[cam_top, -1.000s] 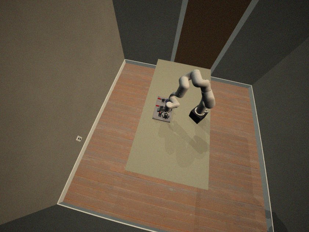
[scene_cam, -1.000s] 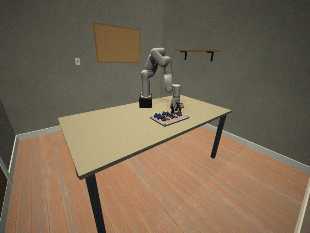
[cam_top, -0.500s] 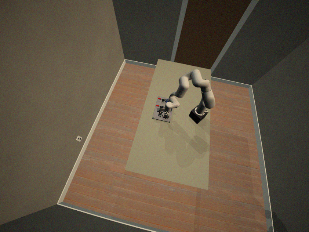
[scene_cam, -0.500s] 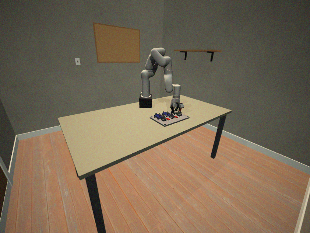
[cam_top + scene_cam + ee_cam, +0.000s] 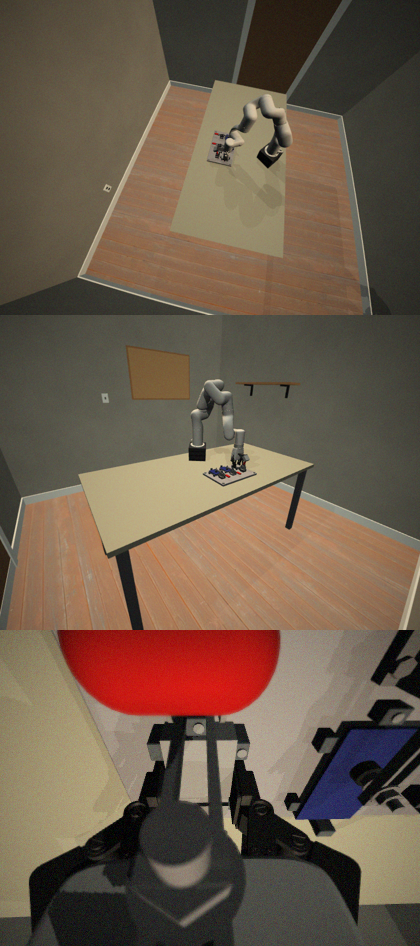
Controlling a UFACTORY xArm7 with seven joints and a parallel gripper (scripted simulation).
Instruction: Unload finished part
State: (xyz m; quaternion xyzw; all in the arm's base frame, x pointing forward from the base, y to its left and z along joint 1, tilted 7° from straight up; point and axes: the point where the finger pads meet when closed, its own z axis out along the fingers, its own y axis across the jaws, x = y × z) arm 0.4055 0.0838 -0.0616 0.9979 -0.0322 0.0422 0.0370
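Right now the blue blank is 2 cm behind my hand, 11 cm to the right of it and 2 cm below it. The rest, counted from my hand: grey fixture plate 4 cm ahead, 11 cm to the right, 3 cm below; finished part 1 cm behind, 1 cm below.
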